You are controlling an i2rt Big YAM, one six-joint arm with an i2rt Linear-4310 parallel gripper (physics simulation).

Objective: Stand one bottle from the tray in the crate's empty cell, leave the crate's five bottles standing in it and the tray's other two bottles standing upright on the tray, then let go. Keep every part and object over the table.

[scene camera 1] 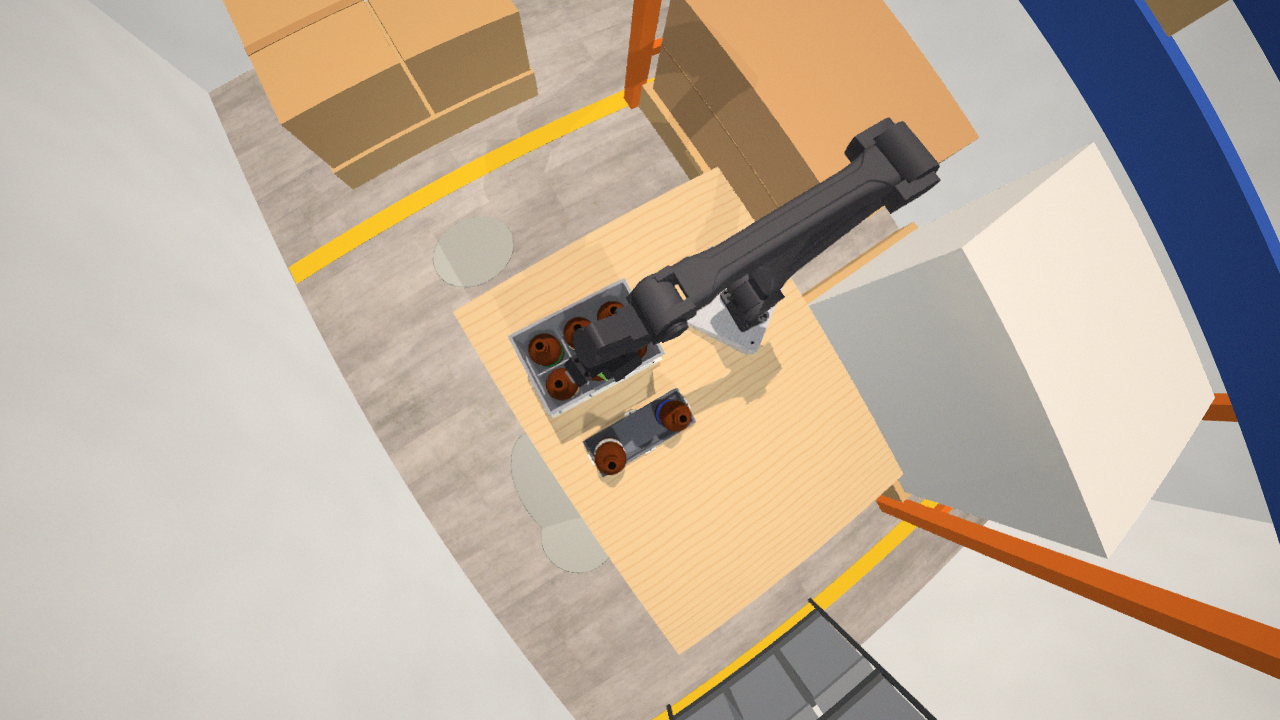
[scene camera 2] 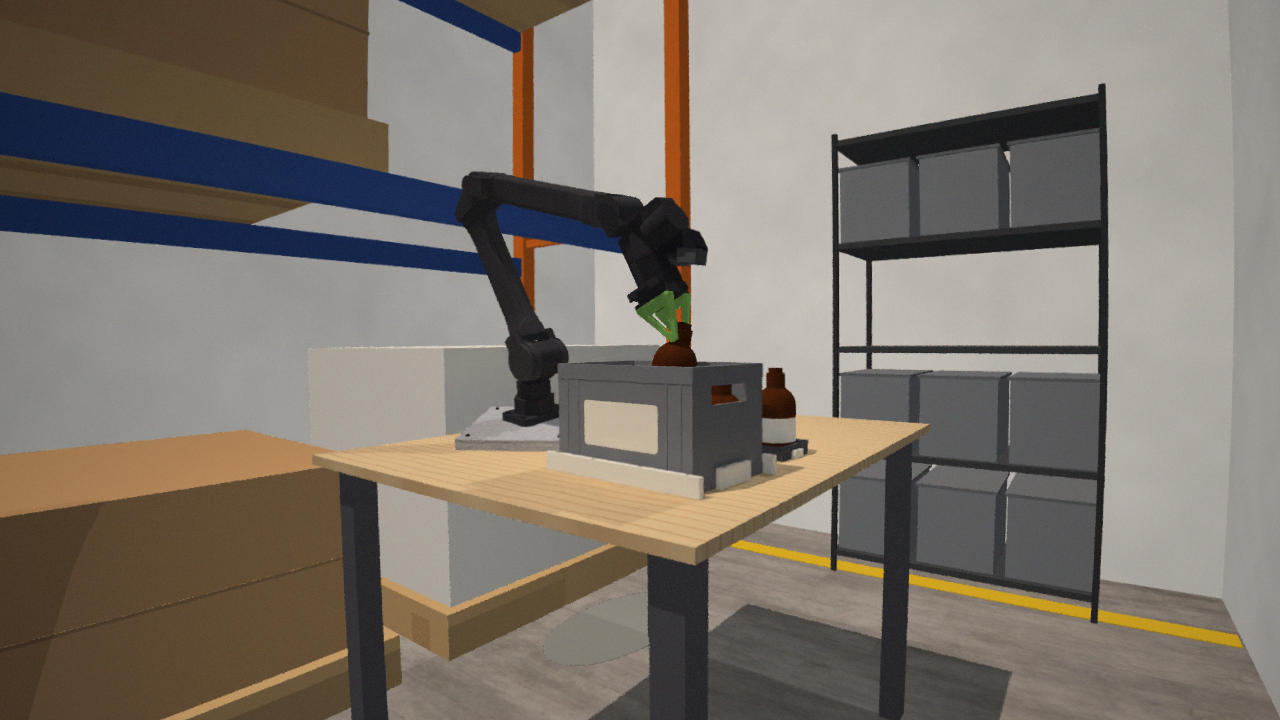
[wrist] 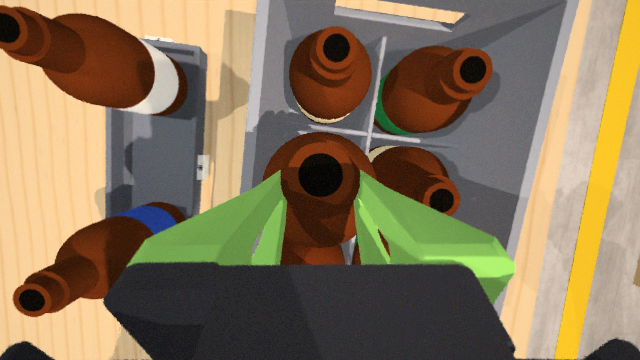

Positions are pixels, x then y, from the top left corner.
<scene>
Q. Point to a white-banded bottle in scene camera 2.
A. At 778, 404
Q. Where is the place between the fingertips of my gripper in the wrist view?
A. At 320, 180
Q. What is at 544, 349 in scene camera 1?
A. A green-labelled bottle.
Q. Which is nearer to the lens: the green-labelled bottle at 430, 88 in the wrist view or the red-banded brown bottle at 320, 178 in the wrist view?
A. The red-banded brown bottle.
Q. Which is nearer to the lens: the green-labelled bottle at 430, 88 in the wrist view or the blue-banded bottle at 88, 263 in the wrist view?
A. The green-labelled bottle.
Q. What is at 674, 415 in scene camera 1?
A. A blue-banded bottle.
</scene>
